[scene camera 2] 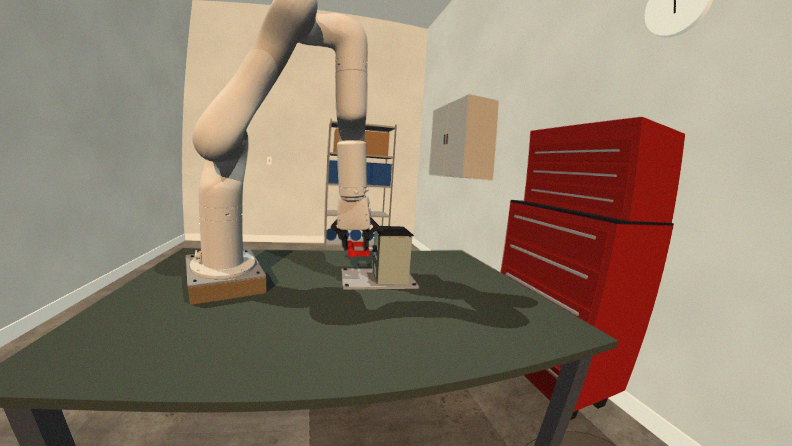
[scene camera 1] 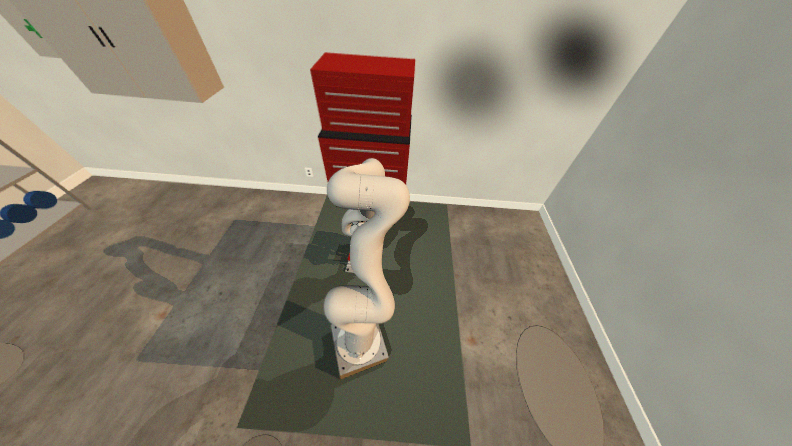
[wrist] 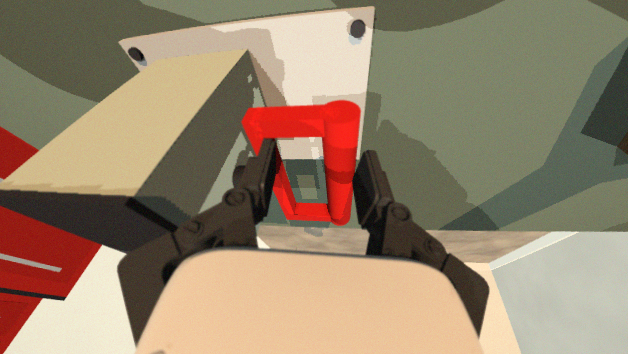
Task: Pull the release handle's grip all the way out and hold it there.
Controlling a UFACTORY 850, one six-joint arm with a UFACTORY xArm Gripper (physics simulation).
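The red release handle [scene camera 2: 359, 253] [wrist: 341, 155] is a rectangular loop with a thick round grip bar, in front of a beige box [scene camera 2: 394, 260] [wrist: 125, 115] on a pale bolted plate [scene camera 2: 355, 280] [wrist: 320, 65]. My gripper [scene camera 2: 356, 247] [wrist: 317, 160] points down at the handle and is open, about two thirds wide. In the wrist view the grip bar lies between the fingers, close beside the right finger, with a gap to the left finger. The left finger covers part of the loop's box side. In scene camera 1 the arm hides most of the handle.
The plate stands on a dark green table [scene camera 1: 421, 354] [scene camera 2: 221, 354]. The arm's base [scene camera 1: 360, 354] [scene camera 2: 227, 282] is mounted on the same table. A red tool cabinet [scene camera 1: 363, 99] [scene camera 2: 587, 182] stands by the wall beyond the table. A shelf rack with bins stands behind.
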